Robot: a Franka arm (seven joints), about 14 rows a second.
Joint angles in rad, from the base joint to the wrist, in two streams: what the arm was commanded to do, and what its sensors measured. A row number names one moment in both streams.
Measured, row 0:
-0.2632 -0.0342 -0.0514 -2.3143 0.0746 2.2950 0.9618
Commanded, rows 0 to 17:
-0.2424 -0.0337 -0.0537 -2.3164 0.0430 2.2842 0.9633
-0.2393 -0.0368 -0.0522 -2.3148 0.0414 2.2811 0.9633
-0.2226 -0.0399 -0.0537 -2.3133 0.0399 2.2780 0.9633
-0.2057 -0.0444 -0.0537 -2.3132 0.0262 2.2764 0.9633
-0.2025 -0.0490 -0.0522 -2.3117 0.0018 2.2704 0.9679
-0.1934 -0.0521 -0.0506 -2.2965 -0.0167 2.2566 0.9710
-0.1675 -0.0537 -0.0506 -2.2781 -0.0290 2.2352 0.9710
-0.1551 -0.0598 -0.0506 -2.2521 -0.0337 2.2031 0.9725
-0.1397 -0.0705 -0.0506 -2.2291 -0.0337 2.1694 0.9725
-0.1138 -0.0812 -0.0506 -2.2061 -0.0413 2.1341 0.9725
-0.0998 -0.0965 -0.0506 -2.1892 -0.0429 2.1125 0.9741
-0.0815 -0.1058 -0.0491 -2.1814 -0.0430 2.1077 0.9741
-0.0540 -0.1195 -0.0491 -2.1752 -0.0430 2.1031 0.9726
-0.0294 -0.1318 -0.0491 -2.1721 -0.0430 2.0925 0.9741
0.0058 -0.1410 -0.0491 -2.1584 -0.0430 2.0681 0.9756
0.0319 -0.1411 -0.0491 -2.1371 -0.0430 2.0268 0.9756
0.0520 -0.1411 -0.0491 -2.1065 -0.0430 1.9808 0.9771
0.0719 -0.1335 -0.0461 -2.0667 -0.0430 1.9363 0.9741
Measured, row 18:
0.0307 -0.1311 -0.0390 -2.1335 -0.0245 2.0203 0.9638
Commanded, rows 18 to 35:
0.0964 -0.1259 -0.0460 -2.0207 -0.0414 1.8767 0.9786
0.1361 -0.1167 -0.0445 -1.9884 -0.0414 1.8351 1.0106
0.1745 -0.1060 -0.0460 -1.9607 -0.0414 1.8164 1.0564
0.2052 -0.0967 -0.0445 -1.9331 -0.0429 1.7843 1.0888
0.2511 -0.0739 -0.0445 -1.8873 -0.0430 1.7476 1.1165
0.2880 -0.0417 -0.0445 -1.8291 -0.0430 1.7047 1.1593
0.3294 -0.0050 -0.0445 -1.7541 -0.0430 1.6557 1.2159
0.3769 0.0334 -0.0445 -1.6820 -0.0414 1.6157 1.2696
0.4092 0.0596 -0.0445 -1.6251 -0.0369 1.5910 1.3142
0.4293 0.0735 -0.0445 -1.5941 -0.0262 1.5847 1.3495
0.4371 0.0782 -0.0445 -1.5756 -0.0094 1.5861 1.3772
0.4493 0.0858 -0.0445 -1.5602 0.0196 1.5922 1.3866
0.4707 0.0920 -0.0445 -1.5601 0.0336 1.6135 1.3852
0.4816 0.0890 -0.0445 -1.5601 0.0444 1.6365 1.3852
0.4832 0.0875 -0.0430 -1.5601 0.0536 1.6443 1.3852
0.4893 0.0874 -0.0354 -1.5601 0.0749 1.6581 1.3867
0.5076 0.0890 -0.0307 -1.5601 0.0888 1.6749 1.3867
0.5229 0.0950 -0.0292 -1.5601 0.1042 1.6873 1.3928
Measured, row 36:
0.4855 0.0776 -0.0254 -1.5870 0.0762 1.6644 1.3694
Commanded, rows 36 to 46:
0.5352 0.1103 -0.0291 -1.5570 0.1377 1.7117 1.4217
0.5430 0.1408 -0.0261 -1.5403 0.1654 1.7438 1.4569
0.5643 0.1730 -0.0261 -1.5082 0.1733 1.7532 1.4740
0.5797 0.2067 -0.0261 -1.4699 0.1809 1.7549 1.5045
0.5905 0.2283 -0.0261 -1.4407 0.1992 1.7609 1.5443
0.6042 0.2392 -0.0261 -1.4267 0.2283 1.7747 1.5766
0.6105 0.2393 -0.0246 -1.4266 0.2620 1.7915 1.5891
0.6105 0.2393 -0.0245 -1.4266 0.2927 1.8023 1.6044
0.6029 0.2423 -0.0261 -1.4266 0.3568 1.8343 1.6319
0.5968 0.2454 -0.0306 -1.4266 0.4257 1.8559 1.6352
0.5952 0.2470 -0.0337 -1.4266 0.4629 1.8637 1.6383
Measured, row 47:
0.6023 0.2323 -0.0242 -1.4582 0.3823 1.8444 1.6113
